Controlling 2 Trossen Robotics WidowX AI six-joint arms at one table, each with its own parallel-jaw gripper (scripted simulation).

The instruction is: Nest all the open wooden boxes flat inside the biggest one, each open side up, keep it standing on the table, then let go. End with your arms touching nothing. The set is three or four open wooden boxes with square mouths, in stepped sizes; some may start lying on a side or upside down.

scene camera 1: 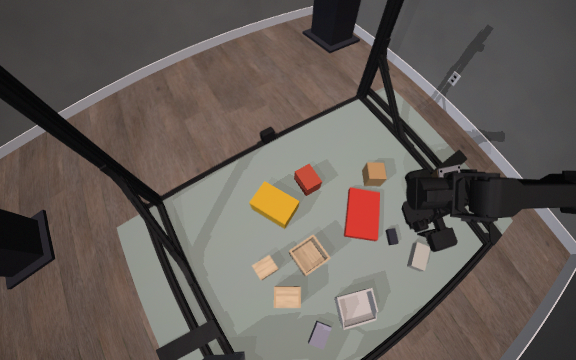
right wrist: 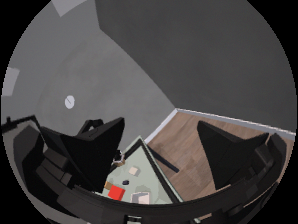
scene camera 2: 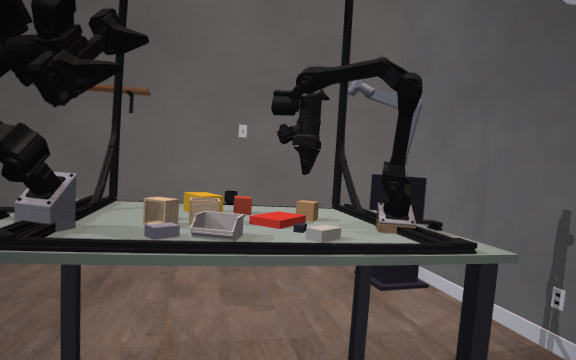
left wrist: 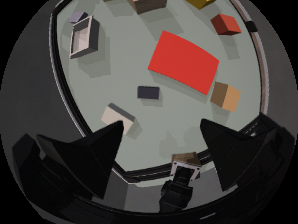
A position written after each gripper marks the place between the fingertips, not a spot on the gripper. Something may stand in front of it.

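Note:
Left gripper (scene camera 1: 413, 218), (scene camera 2: 305, 174), (left wrist: 163, 124). Right gripper (scene camera 2: 134, 52). Grey bin (scene camera 2: 208, 225), (scene camera 1: 360, 309), (left wrist: 83, 44). Red slab (scene camera 1: 362, 216), (scene camera 2: 279, 220), (left wrist: 175, 57). Yellow block (scene camera 1: 277, 206); right wrist view misses it, hidden by the right gripper. Middle-sized wooden box (scene camera 2: 153, 212); in the right wrist view it is out of frame.

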